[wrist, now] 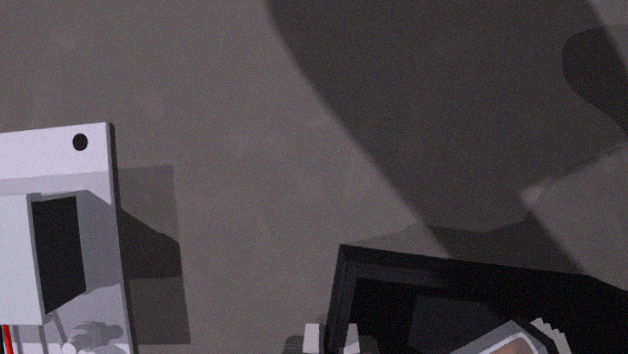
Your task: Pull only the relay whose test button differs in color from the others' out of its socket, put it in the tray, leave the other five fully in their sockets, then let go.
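Places are measured from the arm's base along level axes (x ahead, y left, z up), in metres.
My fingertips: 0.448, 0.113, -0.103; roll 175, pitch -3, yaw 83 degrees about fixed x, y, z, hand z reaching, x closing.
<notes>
Behind a point stands the place of what it marks, as x, y, z.
A relay (517, 345) @[0.452, 0.182, -0.085] lies tilted inside the black tray (345, 272) @[0.410, 0.121, -0.072] at the bottom right; its brownish window with a white outline and a row of pale ridges at its right end show, and the rest is cut off by the view's edge. Its test button does not show. My gripper (331, 342) @[0.448, 0.113, -0.102] is at the bottom edge, its fingertips close together over the tray's left wall, to the left of the relay and apart from it. I see no relay between the fingers. The sockets and the other five relays cannot be made out.
A pale panel (55, 155) @[0.358, 0.014, -0.104] with a round dark hole stands at the left. A large light box (17, 260) @[0.393, 0.019, -0.064] with a black side is mounted on it, with a red wire (7, 340) @[0.429, -0.016, -0.092] below. Grey table surface lies between panel and tray, crossed by broad shadows.
</notes>
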